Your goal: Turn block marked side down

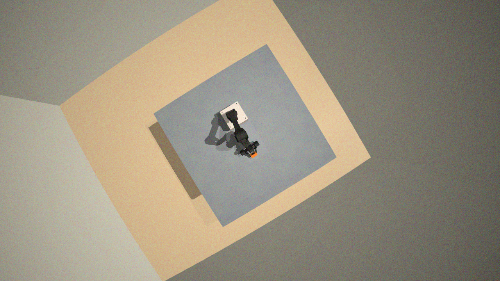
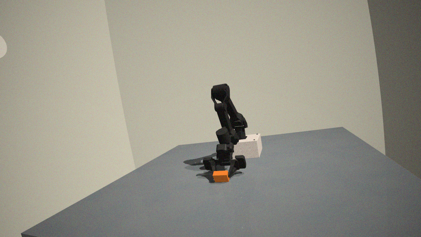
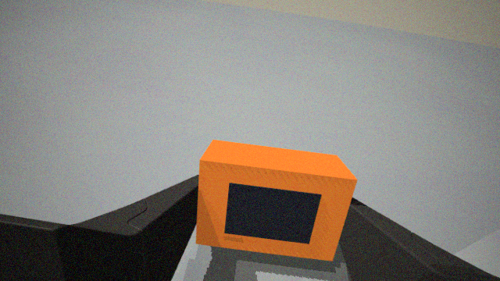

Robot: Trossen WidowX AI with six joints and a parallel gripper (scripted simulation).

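Now: gripper tip 10 mm past the orange block.
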